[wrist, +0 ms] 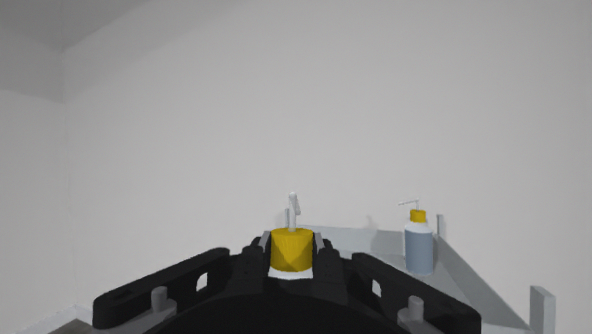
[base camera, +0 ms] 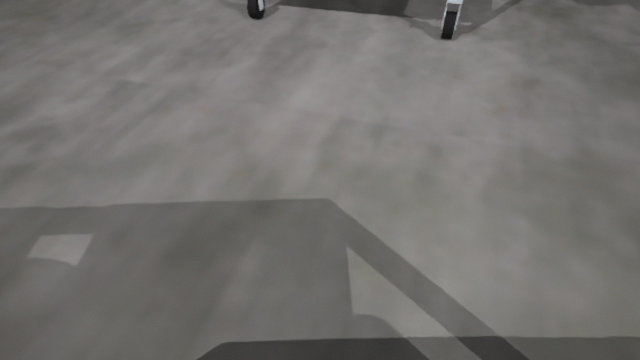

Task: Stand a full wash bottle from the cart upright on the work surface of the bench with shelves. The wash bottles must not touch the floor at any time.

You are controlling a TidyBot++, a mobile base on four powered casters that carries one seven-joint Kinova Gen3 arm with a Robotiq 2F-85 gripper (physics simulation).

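Places are measured from the arm's base along level axes (x ahead, y left, z up), in centimetres.
Where they show: gripper, fingertip midpoint: (wrist: 292, 243).
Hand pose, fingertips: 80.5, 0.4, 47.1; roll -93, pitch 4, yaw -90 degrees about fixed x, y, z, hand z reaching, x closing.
Note:
Each offset is from my fingertips to the top centre of the thing, as dx, dy, dz. Level surfaces: height alone.
My gripper (wrist: 292, 243) is shut on a wash bottle @(-0.8, +0.1, +4.3) (wrist: 292, 254) by its yellow cap; the white nozzle stands up above the cap and a strip of white shoulder shows below it. The bottle's body is hidden behind the gripper, so its fill does not show. A second wash bottle @(+32.9, -28.4, -3.1) (wrist: 418, 250), with a yellow cap and a blue-grey body, stands upright on the grey cart (wrist: 542, 307) to the right in the wrist view. In the base camera view, two of the cart's caster wheels (base camera: 256, 8) (base camera: 449, 24) show at the top edge. The bench with shelves does not show.
A pale wall (wrist: 300, 100) rises behind the cart, with a room corner at the left of the wrist view. Grey floor @(dz -86.8) (base camera: 400, 100) lies between the base and the casters, with broad shadows across its near part.

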